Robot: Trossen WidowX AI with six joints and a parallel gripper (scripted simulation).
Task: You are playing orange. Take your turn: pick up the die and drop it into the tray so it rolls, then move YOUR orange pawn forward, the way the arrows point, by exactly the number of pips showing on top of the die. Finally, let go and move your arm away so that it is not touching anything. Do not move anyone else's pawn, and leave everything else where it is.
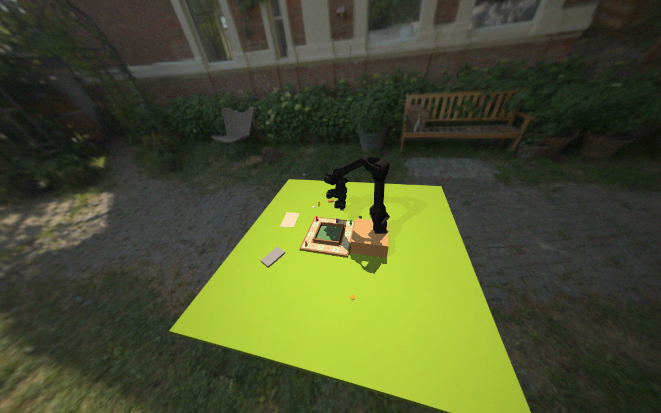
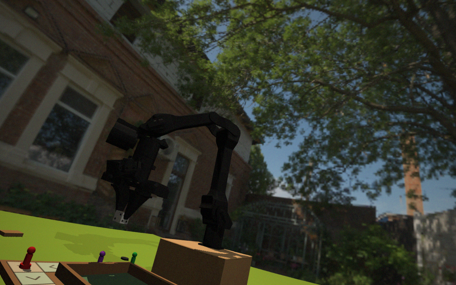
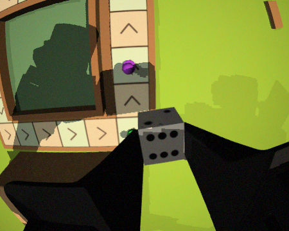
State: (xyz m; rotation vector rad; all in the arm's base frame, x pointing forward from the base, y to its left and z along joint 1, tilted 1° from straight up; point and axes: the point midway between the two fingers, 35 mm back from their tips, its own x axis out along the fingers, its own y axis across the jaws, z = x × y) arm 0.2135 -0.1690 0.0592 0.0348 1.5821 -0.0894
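My gripper tip is 21 cm short of the orange pawn, 21 cm to the right of it and 9 cm above it. Round my gripper tip: grey die (right at my gripper tip); purple pawn (4 cm ahead, 1 cm to the left, 9 cm below); green pawn (5 cm behind, 3 cm to the left, 9 cm below).
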